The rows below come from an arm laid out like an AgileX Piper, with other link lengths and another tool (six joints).
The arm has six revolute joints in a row. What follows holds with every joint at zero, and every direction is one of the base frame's. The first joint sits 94.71 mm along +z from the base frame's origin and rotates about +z. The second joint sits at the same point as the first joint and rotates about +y. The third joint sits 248.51 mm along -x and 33.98 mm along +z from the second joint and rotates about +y. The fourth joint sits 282.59 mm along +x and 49.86 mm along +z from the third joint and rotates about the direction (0.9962, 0, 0.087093). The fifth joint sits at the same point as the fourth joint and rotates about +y. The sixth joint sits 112.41 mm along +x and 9.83 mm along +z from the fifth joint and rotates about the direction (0.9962, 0, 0.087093). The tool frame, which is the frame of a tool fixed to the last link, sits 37.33 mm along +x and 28.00 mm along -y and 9.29 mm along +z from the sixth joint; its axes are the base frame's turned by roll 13.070, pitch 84.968 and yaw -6.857 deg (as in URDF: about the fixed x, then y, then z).
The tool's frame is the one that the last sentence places.
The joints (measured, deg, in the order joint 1, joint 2, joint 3, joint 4, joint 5, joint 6), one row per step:
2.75 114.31 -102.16 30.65 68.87 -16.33
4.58 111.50 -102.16 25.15 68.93 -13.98
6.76 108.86 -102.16 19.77 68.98 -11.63
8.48 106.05 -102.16 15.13 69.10 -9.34
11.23 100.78 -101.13 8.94 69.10 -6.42
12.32 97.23 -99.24 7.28 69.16 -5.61
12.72 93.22 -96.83 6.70 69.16 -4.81
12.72 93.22 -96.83 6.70 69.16 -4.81
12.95 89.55 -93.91 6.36 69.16 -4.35
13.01 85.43 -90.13 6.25 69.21 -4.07
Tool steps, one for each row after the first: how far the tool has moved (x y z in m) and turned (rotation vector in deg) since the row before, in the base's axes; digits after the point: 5 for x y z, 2 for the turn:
-0.00663 0.00158 0.01849 -4.70 -2.03 0.39
-0.00702 0.00387 0.01814 -4.44 -2.20 0.41
-0.00746 0.00124 0.02049 -3.52 -2.54 -0.27
-0.01659 0.00307 0.03368 -4.29 -4.47 -0.21
-0.01355 0.00130 0.01481 -0.95 -1.72 0.21
-0.01544 -0.00201 0.01391 0.14 -1.51 -0.38
0.00000 0.00000 0.00000 0.00 0.00 0.00
-0.01501 -0.00268 0.00724 0.05 -0.71 -0.22
-0.01741 -0.00390 0.00368 0.09 -0.25 -0.19

